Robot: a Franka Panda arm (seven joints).
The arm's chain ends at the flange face. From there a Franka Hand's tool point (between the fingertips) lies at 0.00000 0.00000 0.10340 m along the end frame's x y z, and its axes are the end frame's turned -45 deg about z.
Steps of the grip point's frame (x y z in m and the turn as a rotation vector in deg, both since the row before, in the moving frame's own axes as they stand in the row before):
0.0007, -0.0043, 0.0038, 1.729, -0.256, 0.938
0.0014, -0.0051, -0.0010, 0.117, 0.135, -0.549
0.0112, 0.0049, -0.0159, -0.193, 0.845, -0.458
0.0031, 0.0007, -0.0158, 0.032, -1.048, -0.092
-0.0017, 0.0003, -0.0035, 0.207, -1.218, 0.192
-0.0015, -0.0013, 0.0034, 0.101, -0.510, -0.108
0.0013, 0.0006, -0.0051, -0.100, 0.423, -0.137
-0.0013, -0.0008, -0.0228, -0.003, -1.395, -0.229
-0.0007, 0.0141, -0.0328, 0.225, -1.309, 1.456
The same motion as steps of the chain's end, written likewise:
0.0000, -0.0016, 0.0038, 1.042, -1.404, 0.938
-0.0026, -0.0043, -0.0010, 0.178, 0.013, -0.549
0.0101, -0.0036, -0.0159, 0.461, 0.734, -0.458
0.0041, -0.0030, -0.0158, -0.718, -0.764, -0.092
0.0008, 0.0001, -0.0035, -0.715, -1.008, 0.192
-0.0012, -0.0004, 0.0034, -0.289, -0.432, -0.108
0.0007, -0.0001, -0.0051, 0.228, 0.370, -0.137
0.0003, -0.0014, -0.0228, -0.989, -0.984, -0.229
0.0114, 0.0091, -0.0328, -0.767, -1.085, 1.456

